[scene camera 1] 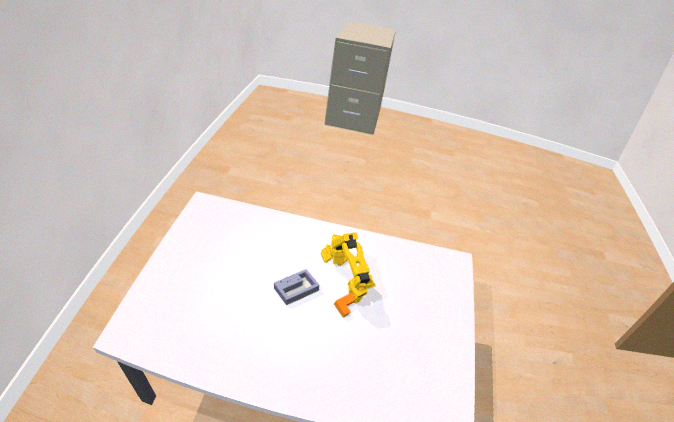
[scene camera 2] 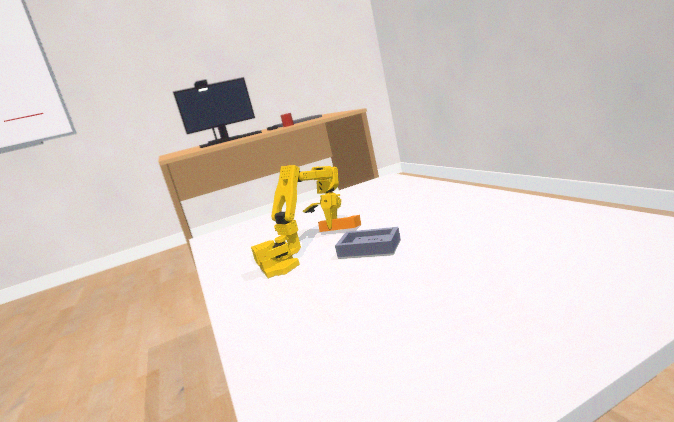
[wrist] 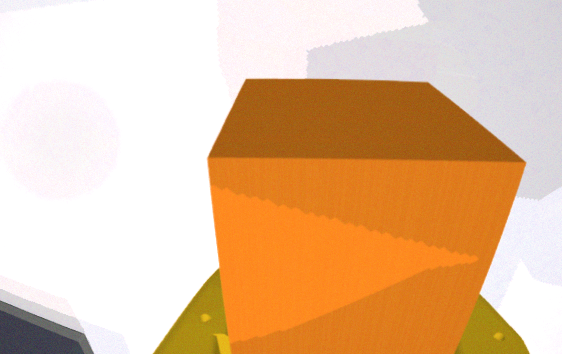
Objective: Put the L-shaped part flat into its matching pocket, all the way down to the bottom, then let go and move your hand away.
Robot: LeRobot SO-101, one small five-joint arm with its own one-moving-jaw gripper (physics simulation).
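Places are measured from the arm's base along level axes (x back, y right, z up), in metres.
Pixels of known places: hand at its tool point: (scene camera 1: 350,294) (scene camera 2: 330,227) (wrist: 249,285); arm's base at its link origin: (scene camera 1: 333,260) (scene camera 2: 286,264).
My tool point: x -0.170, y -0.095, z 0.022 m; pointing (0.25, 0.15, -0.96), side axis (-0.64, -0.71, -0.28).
Observation:
Ahead of a thing's pixels: the offset from my tool point to its top centre. "spot": to the spot under its first point. Level surfaces: height alone.
The orange L-shaped part @(dy -0.010, dx -0.035, dz +0.021 m) (scene camera 1: 344,305) (scene camera 2: 345,223) (wrist: 345,210) is level, flat side up, beside the blue-grey pocket block @(dy +0.196, dx -0.020, dz +0.014 m) (scene camera 1: 302,295) (scene camera 2: 367,249) and apart from it. It is low over the table; whether it touches the table is unclear. My gripper (scene camera 1: 354,298) (scene camera 2: 330,225) is shut on one arm of the L, and the other arm of the L sticks out at the far end from the jaws. In the wrist view the part fills the middle and yellow gripper surfaces show on both sides behind it. The L-shaped pocket shows open in scene camera 1, with a pale bottom.
The white table @(dz -0.022 m) (scene camera 1: 225,320) (scene camera 2: 450,325) bears the arm's yellow base (scene camera 1: 339,252) (scene camera 2: 277,257), near the block. A dark edge @(spot: dy +0.132, dx +0.016, dz -0.015 m) (wrist: 35,330) shows at the wrist view's lower left. A filing cabinet (scene camera 1: 356,85) and a desk (scene camera 2: 250,167) stand off the table.

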